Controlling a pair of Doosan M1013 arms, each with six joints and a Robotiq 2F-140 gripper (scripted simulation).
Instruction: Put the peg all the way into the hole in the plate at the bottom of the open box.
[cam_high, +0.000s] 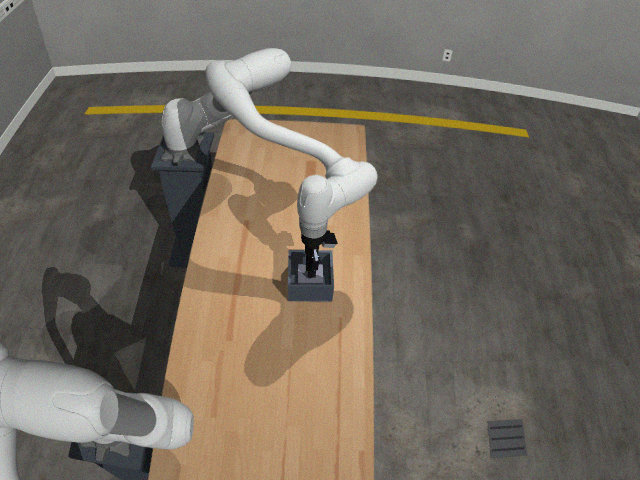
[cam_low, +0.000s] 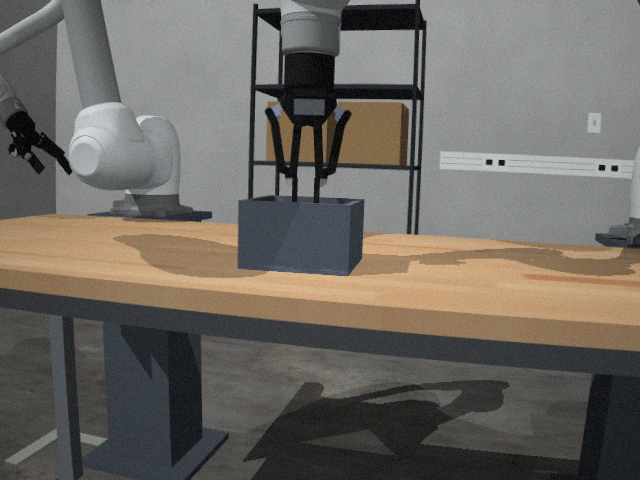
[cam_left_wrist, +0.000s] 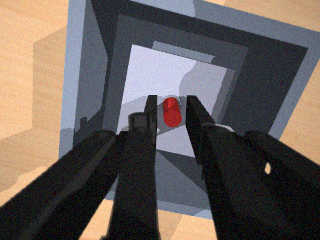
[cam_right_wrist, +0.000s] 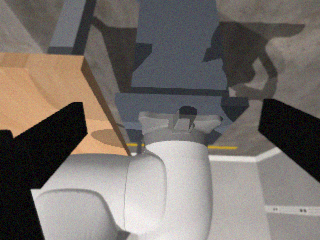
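Note:
My left gripper is now 5 cm above the red peg. From my left hand the other things lie so: grey box: 7 cm below; grey plate: 5 cm below.

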